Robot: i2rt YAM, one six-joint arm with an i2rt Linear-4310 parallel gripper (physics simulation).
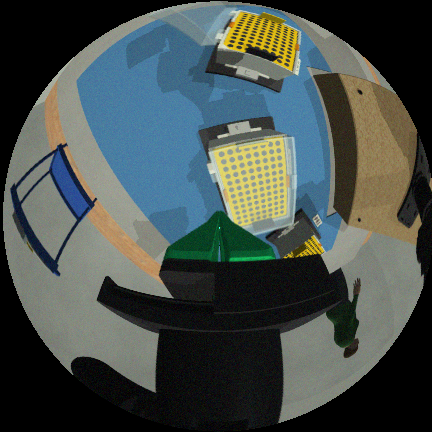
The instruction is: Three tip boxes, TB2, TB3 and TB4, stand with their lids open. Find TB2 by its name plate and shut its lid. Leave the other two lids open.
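Frame: origin at the arm's base, x right, y ahead, z up, level; centimetres.
Seen in the pictures: gripper, fingertip midpoint: [218, 216].
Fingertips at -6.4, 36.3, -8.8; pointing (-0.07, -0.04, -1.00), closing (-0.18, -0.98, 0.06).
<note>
Pixels of each thing's top centre, then the offset from my fingertips to it, as dx, dy, dz. "pt": a spot on its surface instead. Level surfaces: height alone.
- middle tip box at its top centre: [272, 192] -0.3, -6.1, -2.7
- far tip box at a spot on its surface: [262, 40] pt +19.3, -8.6, -4.8
- third tip box at its top centre: [311, 253] -18.6, -17.9, -3.9
- blue mat at its surface level: dz -10.5
The middle tip box [252, 182] has its clear lid [292, 187] lying over the whole yellow tip rack. Whether the lid sits fully down cannot be told. The far tip box [262, 40] has its yellow rack uncovered and a clear lid [212, 25] standing open at its left. The third tip box [295, 235] is partly hidden behind the gripper; its lid cannot be made out. Small plates [317, 220] [298, 66] show by the third and far boxes, too small to read surely; none is readable on the middle box. My gripper [218, 216] is shut and empty, its green tips near the middle box's lower left corner.
The boxes stand on a blue mat [135, 115] with a grey and wooden table edge [110, 230] at the left. A brown box-like block [380, 150] stands at the right. A blue-framed rack [72, 182] is beyond the left edge. A person in green [344, 322] shows at lower right.
</note>
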